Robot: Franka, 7 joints.
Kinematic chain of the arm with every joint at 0, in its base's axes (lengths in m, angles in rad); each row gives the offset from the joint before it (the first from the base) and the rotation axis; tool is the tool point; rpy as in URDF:
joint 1: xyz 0 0 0.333 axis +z
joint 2: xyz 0 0 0 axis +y
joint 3: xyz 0 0 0.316 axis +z
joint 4: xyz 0.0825 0 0 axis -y
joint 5: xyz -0.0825 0 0.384 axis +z
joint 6: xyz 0 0 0 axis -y
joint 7: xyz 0.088 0 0 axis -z
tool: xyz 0 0 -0.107 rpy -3.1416 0 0
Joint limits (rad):
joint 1: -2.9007..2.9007
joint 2: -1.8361..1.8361
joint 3: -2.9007..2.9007
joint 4: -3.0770..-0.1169
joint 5: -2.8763..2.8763
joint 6: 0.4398..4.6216
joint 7: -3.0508..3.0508
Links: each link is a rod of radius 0.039 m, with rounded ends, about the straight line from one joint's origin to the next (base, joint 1, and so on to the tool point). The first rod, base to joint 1, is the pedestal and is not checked.
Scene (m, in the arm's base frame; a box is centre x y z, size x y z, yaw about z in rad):
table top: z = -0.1
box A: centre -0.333 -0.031 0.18 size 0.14 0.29 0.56 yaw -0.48
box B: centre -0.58 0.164 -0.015 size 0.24 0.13 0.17 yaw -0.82
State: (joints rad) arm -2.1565 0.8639 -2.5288 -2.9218 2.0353 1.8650 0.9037
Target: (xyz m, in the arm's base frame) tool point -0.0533 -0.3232 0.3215
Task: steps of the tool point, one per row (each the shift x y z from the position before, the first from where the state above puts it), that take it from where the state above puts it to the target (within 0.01 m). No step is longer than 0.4 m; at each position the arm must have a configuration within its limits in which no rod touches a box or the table.
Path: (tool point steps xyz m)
1: -0.0336 0.0671 -0.0159
2: -0.0566 0.0404 -0.0209
3: -0.0660 0.0100 -0.0028
4: -0.2942 -0.1833 0.1130
5: -0.0733 -0.3381 0.1771
6: 0.2020 -0.2538 0.2032
7: 0.3181 0.0119 0.1645
8: -0.0252 -0.1307 -0.1935
9: -0.0132 -0.0320 -0.2089
10: 0.0099 0.0510 -0.1769
11: 0.0353 0.0999 -0.1157

